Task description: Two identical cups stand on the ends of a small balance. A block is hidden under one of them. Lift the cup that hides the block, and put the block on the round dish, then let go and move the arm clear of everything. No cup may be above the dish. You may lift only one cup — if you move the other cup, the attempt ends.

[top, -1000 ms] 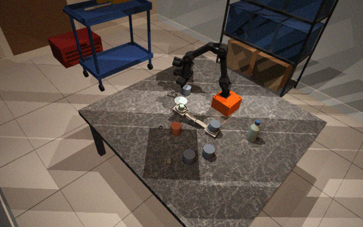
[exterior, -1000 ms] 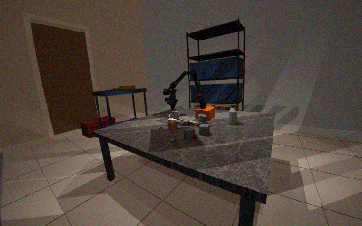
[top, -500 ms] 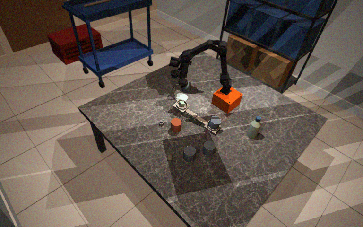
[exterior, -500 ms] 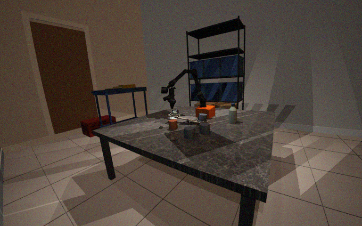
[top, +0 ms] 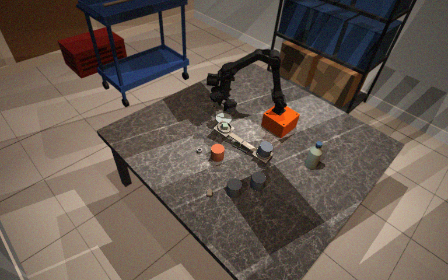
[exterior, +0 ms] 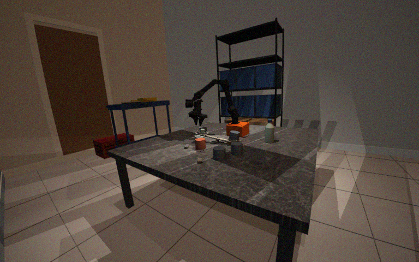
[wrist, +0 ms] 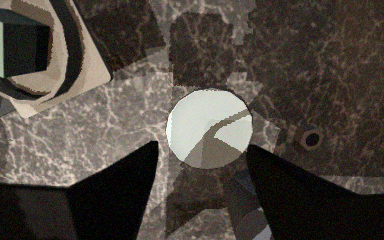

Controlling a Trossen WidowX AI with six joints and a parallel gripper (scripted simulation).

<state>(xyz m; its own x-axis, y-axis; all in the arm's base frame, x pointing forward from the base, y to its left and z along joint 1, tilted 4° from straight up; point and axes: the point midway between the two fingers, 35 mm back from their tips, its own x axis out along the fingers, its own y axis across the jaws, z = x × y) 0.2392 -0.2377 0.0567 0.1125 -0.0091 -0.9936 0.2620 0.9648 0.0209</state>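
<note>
Now: gripper tip 90 mm short of the green block, 100 mm to the right of it and 20 mm above it. Round my gripper tip: blue-grey cup: 40 mm ahead, 380 mm to the left, 50 mm below; orange-red cup: 240 mm ahead, 180 mm to the left, 70 mm below; pale round dish: 30 mm behind, 10 mm to the right, 110 mm below.
</note>
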